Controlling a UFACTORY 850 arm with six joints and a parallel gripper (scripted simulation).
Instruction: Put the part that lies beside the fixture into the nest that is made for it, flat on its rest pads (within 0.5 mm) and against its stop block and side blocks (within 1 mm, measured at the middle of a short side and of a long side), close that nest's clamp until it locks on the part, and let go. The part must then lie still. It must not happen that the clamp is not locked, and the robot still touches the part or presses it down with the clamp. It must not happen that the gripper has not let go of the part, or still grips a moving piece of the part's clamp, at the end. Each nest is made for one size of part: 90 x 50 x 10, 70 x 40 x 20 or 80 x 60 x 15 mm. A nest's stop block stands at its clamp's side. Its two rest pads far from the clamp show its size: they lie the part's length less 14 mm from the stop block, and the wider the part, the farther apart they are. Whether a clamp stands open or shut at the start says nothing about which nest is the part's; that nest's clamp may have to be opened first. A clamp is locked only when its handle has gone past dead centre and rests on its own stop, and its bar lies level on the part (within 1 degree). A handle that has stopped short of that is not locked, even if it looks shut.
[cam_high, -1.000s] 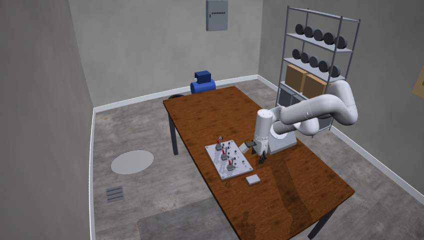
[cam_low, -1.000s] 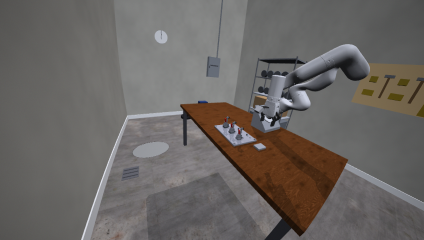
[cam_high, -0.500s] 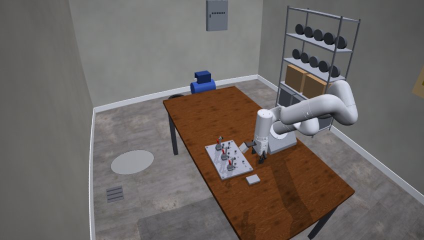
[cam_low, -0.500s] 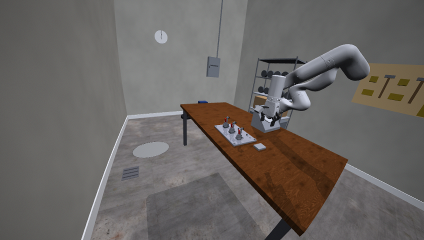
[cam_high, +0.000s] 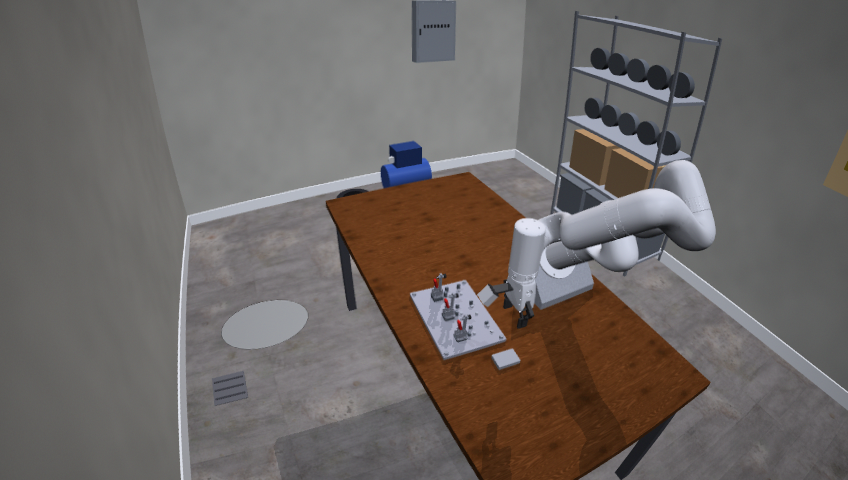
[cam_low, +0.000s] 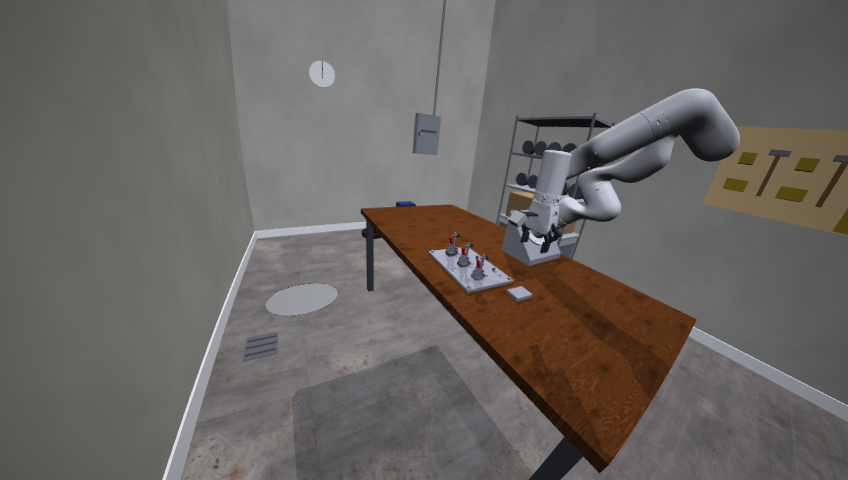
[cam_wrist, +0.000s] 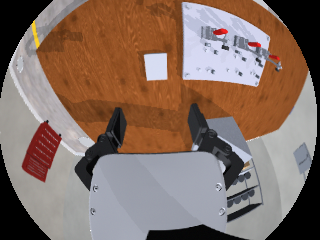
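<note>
Now: hand 210 mm above the flat grey part. Also, from my hand: grey fixture plate: 260 mm to the right, 210 mm below, 20 mm ahead.
</note>
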